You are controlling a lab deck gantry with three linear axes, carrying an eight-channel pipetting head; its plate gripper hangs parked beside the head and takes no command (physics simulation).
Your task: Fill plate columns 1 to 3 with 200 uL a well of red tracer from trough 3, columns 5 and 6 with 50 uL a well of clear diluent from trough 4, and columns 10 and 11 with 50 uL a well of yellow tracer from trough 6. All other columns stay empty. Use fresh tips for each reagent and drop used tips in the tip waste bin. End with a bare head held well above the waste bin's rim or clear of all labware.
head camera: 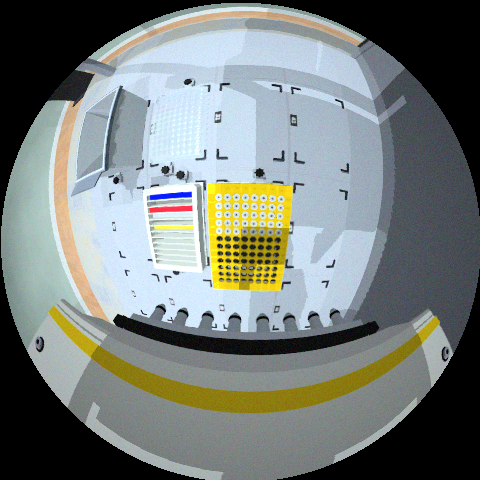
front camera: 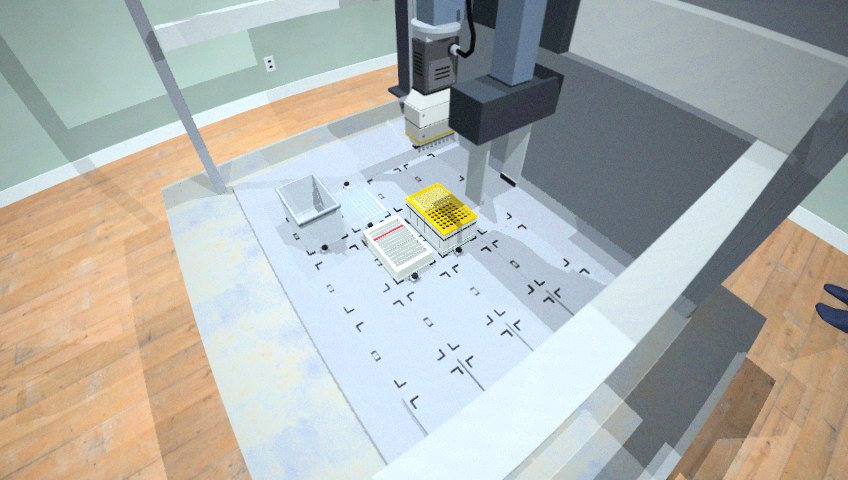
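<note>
The pipetting head hangs above the far deck, clear of the labware, its eight nozzles bare. The parked plate gripper hangs beside it with its two paddles apart. The yellow tip rack has tips in the far part and open holes in the near part. The white trough block lies left of it; blue, red and yellow strips show in the head view. The clear plate shows no visible colour; clear liquid cannot be told. The grey waste bin stands left of the plate.
Black knobs stand at the labware's edges. Black corner marks outline slots on the deck. A slanted frame post rises at the deck's left, and a pale beam crosses the front right.
</note>
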